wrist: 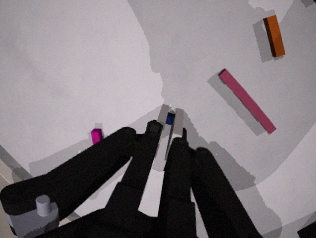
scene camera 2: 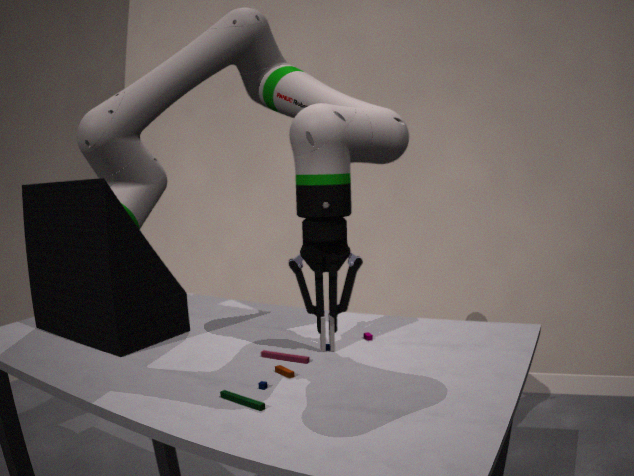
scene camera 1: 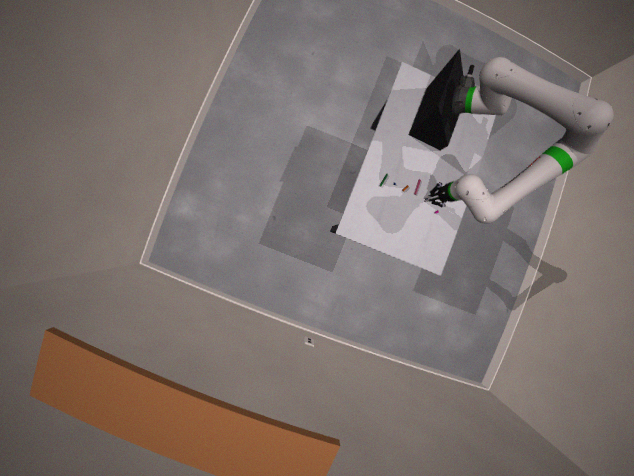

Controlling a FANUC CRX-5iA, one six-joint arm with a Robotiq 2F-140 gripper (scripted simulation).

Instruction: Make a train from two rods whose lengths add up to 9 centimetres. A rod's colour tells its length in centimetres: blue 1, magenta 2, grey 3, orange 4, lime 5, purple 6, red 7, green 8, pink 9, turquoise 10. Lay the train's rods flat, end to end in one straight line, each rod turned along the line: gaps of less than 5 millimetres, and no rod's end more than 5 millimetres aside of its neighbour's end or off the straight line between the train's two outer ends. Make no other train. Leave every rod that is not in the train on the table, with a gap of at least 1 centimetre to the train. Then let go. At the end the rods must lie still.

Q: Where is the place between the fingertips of my gripper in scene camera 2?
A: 327, 349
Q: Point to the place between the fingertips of my gripper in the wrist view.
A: At 170, 117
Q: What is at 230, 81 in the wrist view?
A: A pink rod.
